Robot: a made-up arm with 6 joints. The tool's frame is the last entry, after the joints. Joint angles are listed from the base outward. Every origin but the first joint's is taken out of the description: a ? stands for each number. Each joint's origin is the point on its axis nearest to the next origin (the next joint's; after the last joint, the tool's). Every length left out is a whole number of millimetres.
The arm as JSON. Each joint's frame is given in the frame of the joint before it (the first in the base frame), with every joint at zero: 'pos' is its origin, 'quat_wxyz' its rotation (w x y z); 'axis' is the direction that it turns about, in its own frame. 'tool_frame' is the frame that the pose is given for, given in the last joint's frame.
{
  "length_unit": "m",
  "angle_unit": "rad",
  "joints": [
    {
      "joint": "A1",
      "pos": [
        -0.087,
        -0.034,
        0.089
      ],
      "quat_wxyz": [
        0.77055,
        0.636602,
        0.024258,
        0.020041
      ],
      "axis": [
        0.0,
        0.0,
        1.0
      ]
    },
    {
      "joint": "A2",
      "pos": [
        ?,
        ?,
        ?
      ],
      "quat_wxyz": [
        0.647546,
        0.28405,
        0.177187,
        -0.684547
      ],
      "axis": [
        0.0,
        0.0,
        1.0
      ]
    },
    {
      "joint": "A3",
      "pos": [
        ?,
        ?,
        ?
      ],
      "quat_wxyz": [
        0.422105,
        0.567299,
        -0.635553,
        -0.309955
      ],
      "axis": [
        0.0,
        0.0,
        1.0
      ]
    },
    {
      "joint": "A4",
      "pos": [
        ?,
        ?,
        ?
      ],
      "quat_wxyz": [
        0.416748,
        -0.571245,
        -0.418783,
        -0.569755
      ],
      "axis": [
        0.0,
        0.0,
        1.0
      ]
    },
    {
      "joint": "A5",
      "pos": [
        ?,
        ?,
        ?
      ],
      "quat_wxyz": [
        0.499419,
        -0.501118,
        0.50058,
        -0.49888
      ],
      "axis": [
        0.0,
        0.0,
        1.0
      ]
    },
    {
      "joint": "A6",
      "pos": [
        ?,
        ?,
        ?
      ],
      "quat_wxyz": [
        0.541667,
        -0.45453,
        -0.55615,
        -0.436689
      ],
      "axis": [
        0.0,
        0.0,
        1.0
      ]
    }
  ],
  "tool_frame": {
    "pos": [
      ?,
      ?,
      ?
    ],
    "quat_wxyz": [
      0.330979,
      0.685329,
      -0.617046,
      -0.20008
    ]
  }
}
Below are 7 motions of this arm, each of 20 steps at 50 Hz.
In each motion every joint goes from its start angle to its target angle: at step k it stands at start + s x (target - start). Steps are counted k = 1, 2, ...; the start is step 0. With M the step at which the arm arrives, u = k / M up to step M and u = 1 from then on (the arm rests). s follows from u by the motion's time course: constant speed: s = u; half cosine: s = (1 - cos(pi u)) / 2; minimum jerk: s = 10 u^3 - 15 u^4 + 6 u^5.
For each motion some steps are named. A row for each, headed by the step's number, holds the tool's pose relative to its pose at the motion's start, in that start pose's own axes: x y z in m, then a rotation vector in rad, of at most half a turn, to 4 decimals.
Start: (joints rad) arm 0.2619 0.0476 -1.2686 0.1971 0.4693 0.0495
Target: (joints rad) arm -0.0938 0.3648 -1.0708 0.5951 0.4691 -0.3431
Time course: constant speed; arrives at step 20
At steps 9, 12, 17, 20:
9: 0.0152 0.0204 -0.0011 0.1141 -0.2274 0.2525
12: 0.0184 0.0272 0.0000 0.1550 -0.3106 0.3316
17: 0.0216 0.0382 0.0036 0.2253 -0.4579 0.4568
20: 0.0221 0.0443 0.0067 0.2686 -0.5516 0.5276

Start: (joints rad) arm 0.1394 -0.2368 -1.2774 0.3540 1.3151 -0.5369
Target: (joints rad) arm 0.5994 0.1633 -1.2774 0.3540 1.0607 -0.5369
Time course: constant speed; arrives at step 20
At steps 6, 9, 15, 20:
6: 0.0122 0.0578 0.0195 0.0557 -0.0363 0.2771
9: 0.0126 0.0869 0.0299 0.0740 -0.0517 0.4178
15: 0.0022 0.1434 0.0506 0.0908 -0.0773 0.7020
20: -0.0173 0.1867 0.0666 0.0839 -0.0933 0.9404

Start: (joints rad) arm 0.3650 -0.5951 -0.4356 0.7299 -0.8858 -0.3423
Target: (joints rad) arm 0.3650 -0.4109 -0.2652 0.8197 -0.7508 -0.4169
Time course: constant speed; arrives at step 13
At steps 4, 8, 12, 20:
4: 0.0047 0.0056 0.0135 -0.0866 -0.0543 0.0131
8: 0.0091 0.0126 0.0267 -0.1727 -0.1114 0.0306
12: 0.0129 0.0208 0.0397 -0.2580 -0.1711 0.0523
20: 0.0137 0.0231 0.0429 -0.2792 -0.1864 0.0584

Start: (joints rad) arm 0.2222 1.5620 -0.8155 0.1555 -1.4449 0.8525
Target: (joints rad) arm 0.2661 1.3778 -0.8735 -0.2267 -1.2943 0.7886
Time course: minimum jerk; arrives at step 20
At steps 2, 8, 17, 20:
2: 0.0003 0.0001 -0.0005 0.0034 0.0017 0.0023
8: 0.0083 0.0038 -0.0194 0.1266 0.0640 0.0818
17: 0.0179 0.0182 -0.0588 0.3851 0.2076 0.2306
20: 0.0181 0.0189 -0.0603 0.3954 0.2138 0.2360

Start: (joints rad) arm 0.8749 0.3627 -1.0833 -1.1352 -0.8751 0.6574
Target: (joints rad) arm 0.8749 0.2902 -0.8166 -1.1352 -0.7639 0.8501
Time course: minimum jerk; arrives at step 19
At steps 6, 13, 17, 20:
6: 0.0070 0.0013 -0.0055 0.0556 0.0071 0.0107
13: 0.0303 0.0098 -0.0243 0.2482 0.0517 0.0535
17: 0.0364 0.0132 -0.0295 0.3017 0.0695 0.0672
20: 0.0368 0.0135 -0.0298 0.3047 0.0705 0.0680

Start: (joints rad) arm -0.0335 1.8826 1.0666 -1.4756 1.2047 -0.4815
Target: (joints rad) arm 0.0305 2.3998 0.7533 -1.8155 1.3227 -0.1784
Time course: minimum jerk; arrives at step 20
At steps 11, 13, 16, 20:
11: 0.0718 0.0377 0.0009 -0.0269 -0.0027 0.2265
13: 0.0906 0.0530 0.0046 -0.0320 -0.0253 0.2832
16: 0.1083 0.0703 0.0104 -0.0334 -0.0576 0.3366
20: 0.1137 0.0763 0.0127 -0.0327 -0.0700 0.3528

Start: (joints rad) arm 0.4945 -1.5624 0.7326 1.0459 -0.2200 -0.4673
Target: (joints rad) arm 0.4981 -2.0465 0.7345 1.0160 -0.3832 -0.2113
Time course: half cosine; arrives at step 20
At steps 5, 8, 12, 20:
5: -0.0028 -0.0022 -0.0049 -0.0196 0.1043 -0.0353
8: -0.0074 -0.0054 -0.0109 -0.0471 0.2452 -0.0866
12: -0.0163 -0.0104 -0.0190 -0.0919 0.4621 -0.1732
20: -0.0284 -0.0161 -0.0255 -0.1450 0.7015 -0.2797

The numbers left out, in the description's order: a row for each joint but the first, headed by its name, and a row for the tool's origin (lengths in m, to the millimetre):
A2: -0.063 -0.011 0.0
A3: 0.103 -0.011 0.0
A4: 0.019 0.137 0.0
A5: 0.122 0.045 0.0
A6: -0.025 -0.004 0.0
tool: 0.008 -0.027 0.0

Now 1 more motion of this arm.
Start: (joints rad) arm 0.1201 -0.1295 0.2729 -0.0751 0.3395 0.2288
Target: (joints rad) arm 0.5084 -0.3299 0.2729 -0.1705 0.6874 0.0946
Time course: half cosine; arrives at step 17
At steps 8, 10, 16, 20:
8: -0.0165 -0.0078 0.0195 0.1032 -0.2275 -0.0630
10: -0.0241 -0.0119 0.0260 0.1460 -0.3164 -0.0917
16: -0.0398 -0.0213 0.0361 0.2302 -0.4827 -0.1539
20: -0.0402 -0.0216 0.0363 0.2323 -0.4866 -0.1555

